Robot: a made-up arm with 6 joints.
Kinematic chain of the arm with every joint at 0, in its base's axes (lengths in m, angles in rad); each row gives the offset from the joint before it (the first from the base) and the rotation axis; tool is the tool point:
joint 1: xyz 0 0 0.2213 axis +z
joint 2: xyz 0 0 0 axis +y
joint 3: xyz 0 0 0.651 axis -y
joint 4: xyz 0 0 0 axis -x
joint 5: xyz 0.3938 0 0 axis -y
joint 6: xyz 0 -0.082 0 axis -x
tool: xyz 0 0 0
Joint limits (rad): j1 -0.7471..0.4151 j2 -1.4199..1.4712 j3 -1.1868..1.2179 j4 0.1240..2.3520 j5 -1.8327..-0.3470 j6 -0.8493..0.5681
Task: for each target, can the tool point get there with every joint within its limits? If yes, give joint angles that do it. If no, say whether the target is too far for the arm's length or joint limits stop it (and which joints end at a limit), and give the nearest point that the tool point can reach.
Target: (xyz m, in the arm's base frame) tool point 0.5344 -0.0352 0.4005
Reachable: yes | joints 0.0003 0.5899 -0.7222 1.1254 -1.6428 -0.2524
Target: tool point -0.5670 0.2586 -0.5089
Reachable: no: joint limits stop it (at a limit: joint 2, joint 3, joint 4) | nearest point -0.2503 0.1142 0.4200 | short by 0.992 m
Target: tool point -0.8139 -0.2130 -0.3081
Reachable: no: joint limits stop it (at a limit: joint 2, joint 3) | nearest point -0.9946 -0.2603 0.4375 | short by 0.769 m
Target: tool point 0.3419 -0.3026 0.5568
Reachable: yes | joints -0.6250 0.2794 -0.7052 0.9857 -1.6638 0.3963
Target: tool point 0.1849 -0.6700 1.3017
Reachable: no: too far | nearest point 0.3085 -0.3961 1.1272 | short by 0.348 m
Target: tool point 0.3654 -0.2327 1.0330
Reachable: yes | joints -0.4500 0.1024 0.3638 0.9055 -0.9803 0.2024
